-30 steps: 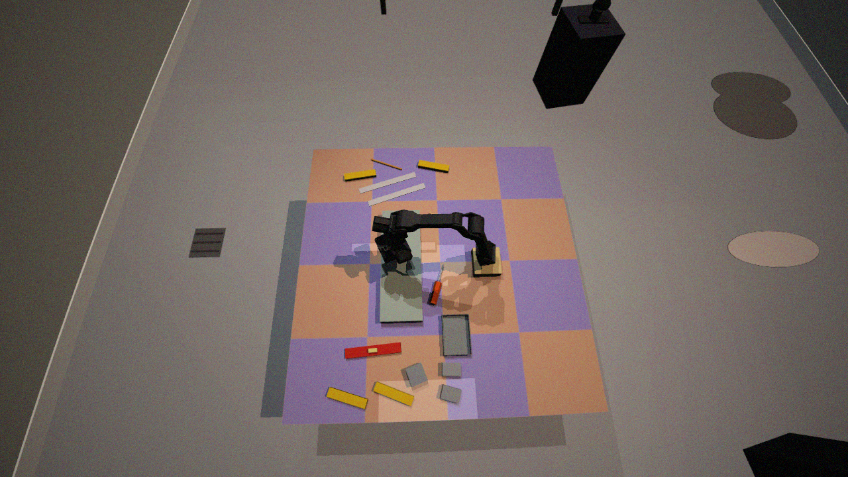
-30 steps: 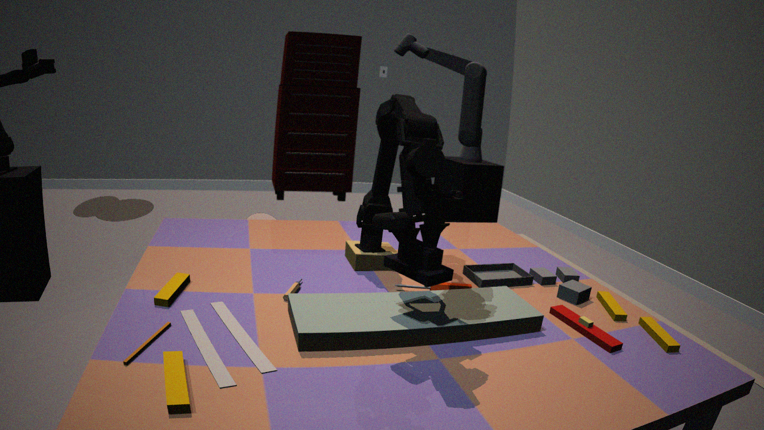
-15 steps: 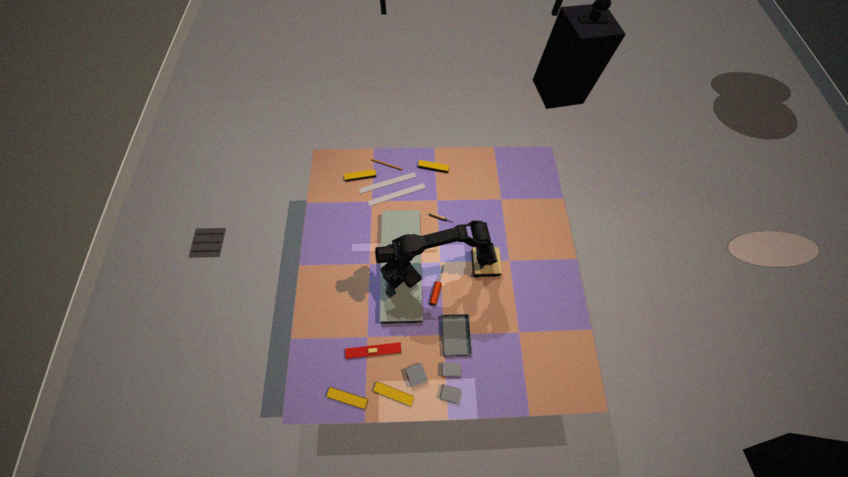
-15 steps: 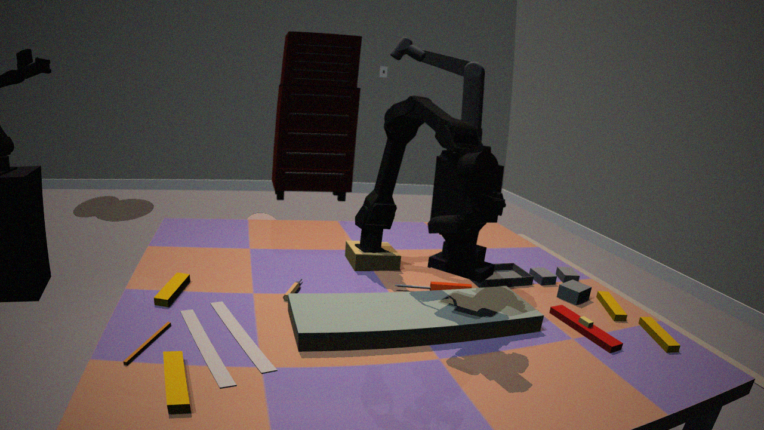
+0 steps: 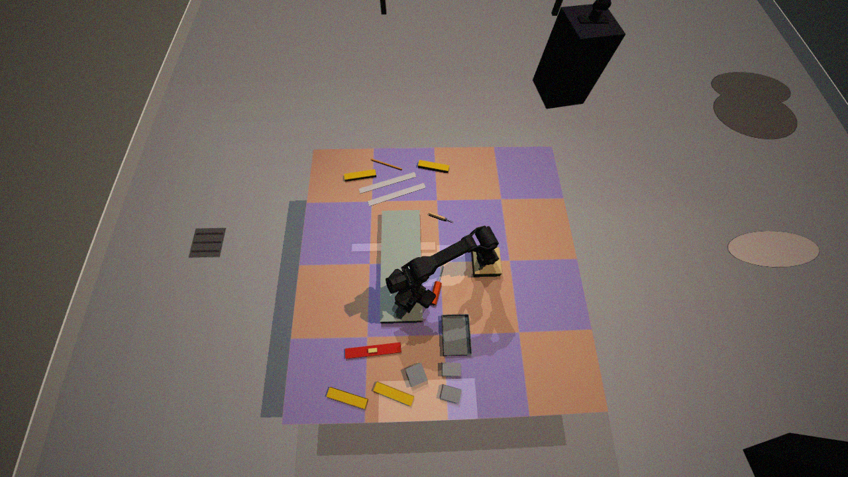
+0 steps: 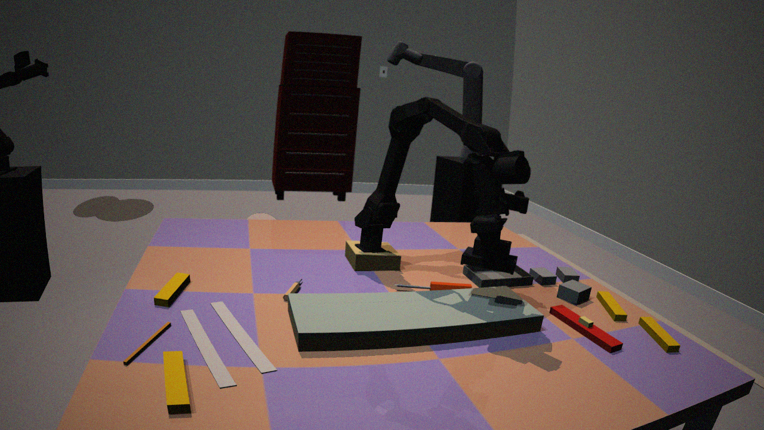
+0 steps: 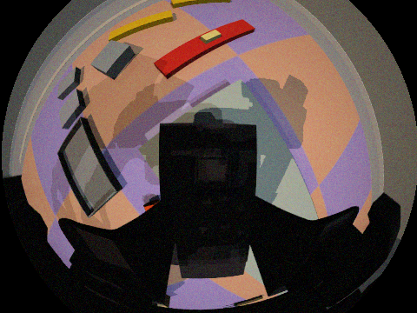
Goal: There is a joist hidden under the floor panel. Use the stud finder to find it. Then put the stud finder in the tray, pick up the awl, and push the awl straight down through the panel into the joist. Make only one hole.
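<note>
The tray is 17 cm behind my gripper tip, 17 cm to the left of it and 13 cm below it. The rest, counted from my gripper tip: stud finder 2 cm above; then awl 24 cm behind, 37 cm to the right, 13 cm below; then red level 19 cm ahead, 16 cm to the left, 12 cm below.
</note>
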